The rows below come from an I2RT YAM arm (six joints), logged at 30 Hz.
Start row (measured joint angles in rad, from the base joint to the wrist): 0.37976, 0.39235, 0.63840, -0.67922, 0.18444, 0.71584
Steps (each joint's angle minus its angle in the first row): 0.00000, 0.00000, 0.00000, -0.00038, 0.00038, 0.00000; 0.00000, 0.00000, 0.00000, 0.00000, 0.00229, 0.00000; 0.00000, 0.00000, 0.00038, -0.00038, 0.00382, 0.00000; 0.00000, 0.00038, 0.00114, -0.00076, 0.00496, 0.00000; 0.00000, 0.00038, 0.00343, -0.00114, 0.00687, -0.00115; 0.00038, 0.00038, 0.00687, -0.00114, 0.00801, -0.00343; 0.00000, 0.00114, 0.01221, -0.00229, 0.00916, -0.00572; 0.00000, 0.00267, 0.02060, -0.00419, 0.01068, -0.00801; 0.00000, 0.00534, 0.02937, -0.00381, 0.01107, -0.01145; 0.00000, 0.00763, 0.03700, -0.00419, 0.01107, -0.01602; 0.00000, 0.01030, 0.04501, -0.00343, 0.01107, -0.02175; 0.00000, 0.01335, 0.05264, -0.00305, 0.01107, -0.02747; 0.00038, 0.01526, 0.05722, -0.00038, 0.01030, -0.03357; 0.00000, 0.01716, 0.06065, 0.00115, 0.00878, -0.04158
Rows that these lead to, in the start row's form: 0.37976, 0.39235, 0.63840, -0.67960, 0.18482, 0.71584; 0.37976, 0.39235, 0.63840, -0.67922, 0.18673, 0.71584; 0.37976, 0.39235, 0.63878, -0.67960, 0.18826, 0.71584; 0.37976, 0.39273, 0.63954, -0.67998, 0.18940, 0.71584; 0.37976, 0.39273, 0.64183, -0.68036, 0.19131, 0.71469; 0.38014, 0.39273, 0.64527, -0.68036, 0.19245, 0.71241; 0.37976, 0.39349, 0.65061, -0.68151, 0.19360, 0.71012; 0.37976, 0.39502, 0.65900, -0.68341, 0.19512, 0.70783; 0.37976, 0.39769, 0.66777, -0.68303, 0.19551, 0.70439; 0.37976, 0.39998, 0.67540, -0.68341, 0.19551, 0.69982; 0.37976, 0.40265, 0.68341, -0.68265, 0.19551, 0.69409; 0.37976, 0.40570, 0.69104, -0.68227, 0.19551, 0.68837; 0.38014, 0.40761, 0.69562, -0.67960, 0.19474, 0.68227; 0.37976, 0.40951, 0.69905, -0.67807, 0.19322, 0.67426
